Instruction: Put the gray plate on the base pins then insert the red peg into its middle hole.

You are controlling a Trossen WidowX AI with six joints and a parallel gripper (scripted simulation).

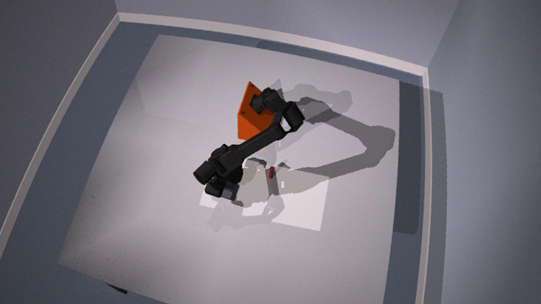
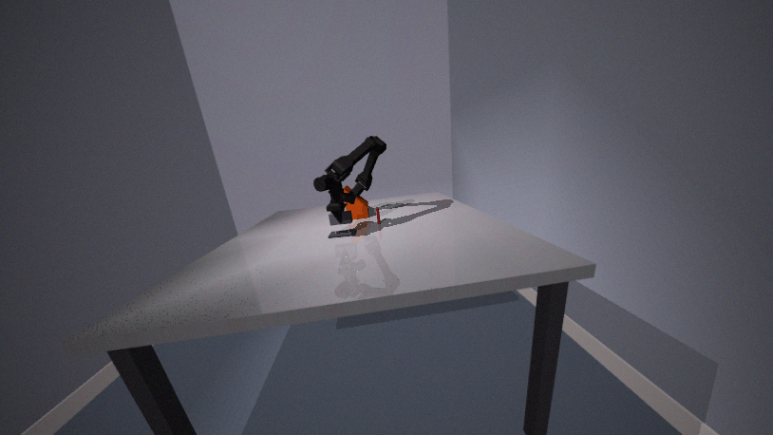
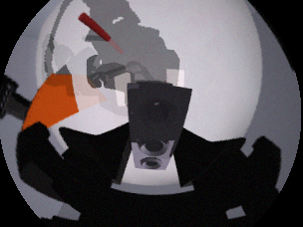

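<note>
Right now the gray plate is 30 mm above my gripper tip. The rest, counted from my gripper tip: red peg (160 mm to the left, 110 mm behind, 20 mm below).
</note>
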